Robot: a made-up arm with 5 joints.
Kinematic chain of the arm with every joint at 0, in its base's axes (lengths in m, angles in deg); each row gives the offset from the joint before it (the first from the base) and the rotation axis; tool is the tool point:
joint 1: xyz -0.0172 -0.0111 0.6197 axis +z
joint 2: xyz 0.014 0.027 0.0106 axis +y
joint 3: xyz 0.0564 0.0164 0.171 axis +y
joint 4: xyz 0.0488 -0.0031 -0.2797 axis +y
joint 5: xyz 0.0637 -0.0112 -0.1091 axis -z
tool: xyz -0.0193 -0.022 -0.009
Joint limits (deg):
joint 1: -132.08..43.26
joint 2: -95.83..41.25
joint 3: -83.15..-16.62
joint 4: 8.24..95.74
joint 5: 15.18..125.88
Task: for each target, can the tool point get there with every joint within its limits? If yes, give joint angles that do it. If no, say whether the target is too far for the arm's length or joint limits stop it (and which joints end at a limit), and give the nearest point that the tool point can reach.
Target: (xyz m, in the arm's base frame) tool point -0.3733 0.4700 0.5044
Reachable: no: joint limits stop it (at a limit: joint 2, joint 3, joint 4, joint 5) | nearest point -0.0570 0.0426 0.4575 | short by 0.534 m
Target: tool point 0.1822 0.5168 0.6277
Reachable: no: joint limits stop it (at a limit: joint 1, joint 5) | nearest point 0.3125 0.3783 0.6277 | short by 0.190 m
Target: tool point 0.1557 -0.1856 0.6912
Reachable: yes | joints -50.65 -55.73 -29.83 74.29 36.87
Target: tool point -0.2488 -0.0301 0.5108
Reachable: no: joint limits stop it (at a limit: joint 1, joint 5) | nearest point -0.1211 -0.1454 0.5108 | short by 0.172 m
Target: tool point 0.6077 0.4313 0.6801
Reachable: no: too far | nearest point 0.4153 0.2951 0.6645 | short by 0.236 m
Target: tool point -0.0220 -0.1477 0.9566
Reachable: yes | joints -110.95 -76.98 -62.31 72.51 80.13
